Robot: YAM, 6 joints.
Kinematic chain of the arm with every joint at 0, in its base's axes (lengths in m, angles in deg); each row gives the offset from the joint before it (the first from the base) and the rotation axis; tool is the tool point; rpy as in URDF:
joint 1: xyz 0 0 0.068 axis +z
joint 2: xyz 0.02 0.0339 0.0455 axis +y
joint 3: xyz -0.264 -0.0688 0 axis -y
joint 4: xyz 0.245 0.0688 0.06 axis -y
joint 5: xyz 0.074 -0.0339 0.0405 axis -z
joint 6: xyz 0.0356 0 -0.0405 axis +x
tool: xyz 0 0 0 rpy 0 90 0
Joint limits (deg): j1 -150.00..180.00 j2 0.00..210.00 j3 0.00..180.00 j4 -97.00..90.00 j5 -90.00..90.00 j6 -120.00..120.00
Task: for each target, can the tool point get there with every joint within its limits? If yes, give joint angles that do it. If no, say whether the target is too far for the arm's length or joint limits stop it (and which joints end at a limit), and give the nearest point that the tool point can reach.
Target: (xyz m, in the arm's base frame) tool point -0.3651 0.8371 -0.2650
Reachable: no: too far | nearest point -0.2384 0.5465 -0.1307 | short by 0.344 m
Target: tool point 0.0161 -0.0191 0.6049
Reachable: yes | joints -1.64 45.72 85.43 33.11 31.49 -1.79
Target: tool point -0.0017 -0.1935 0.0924
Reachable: yes | joints -84.47 93.92 33.63 -40.42 34.92 59.99
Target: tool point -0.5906 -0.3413 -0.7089
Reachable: no: too far | nearest point -0.3819 -0.2207 -0.3249 | short by 0.453 m
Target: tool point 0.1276 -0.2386 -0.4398
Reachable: no: joint limits stop it (at a limit: joint 2) | nearest point 0.1261 -0.2358 -0.3799 | short by 0.060 m
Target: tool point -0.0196 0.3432 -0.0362
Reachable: yes | joints 92.71 135.48 55.65 7.48 -5.48 87.65
